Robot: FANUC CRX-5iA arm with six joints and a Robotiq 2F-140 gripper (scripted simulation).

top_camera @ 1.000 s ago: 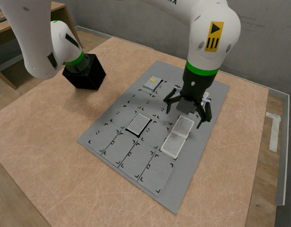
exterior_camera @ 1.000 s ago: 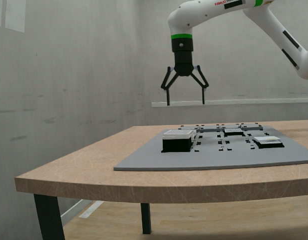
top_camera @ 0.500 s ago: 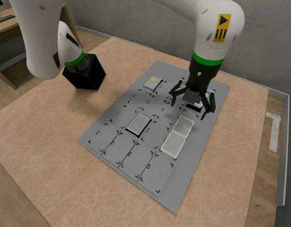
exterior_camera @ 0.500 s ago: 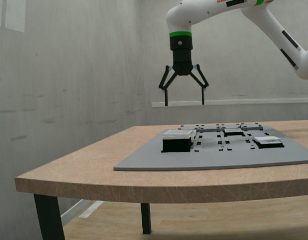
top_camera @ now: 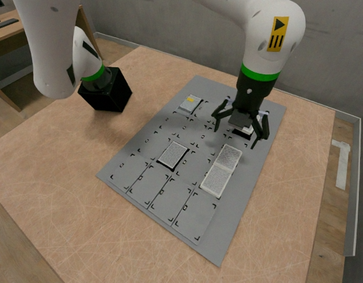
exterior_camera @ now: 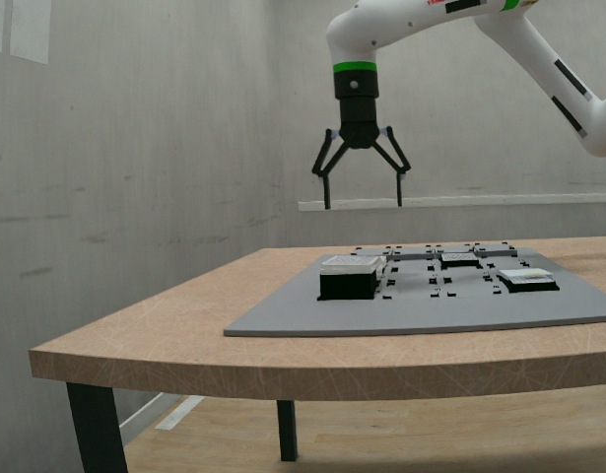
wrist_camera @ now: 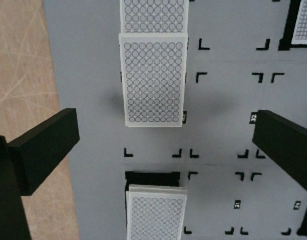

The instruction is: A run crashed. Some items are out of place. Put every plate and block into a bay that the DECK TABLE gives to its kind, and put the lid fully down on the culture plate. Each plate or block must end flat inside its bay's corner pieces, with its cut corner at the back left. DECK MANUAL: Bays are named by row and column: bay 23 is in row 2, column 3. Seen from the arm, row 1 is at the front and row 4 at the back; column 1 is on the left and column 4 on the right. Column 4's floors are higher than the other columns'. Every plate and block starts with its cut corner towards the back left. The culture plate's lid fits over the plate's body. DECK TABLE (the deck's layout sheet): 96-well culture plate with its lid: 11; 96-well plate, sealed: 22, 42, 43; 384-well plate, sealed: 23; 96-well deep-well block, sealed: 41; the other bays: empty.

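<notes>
My gripper is now 300 mm past the clear lid, 180 mm to the right of it and 130 mm above it. The rest, counted from my hand: black deep-well block 200 mm to the left, 120 mm below, 20 mm ahead; black sealed plate 210 mm behind, 140 mm below, 120 mm to the right.
</notes>
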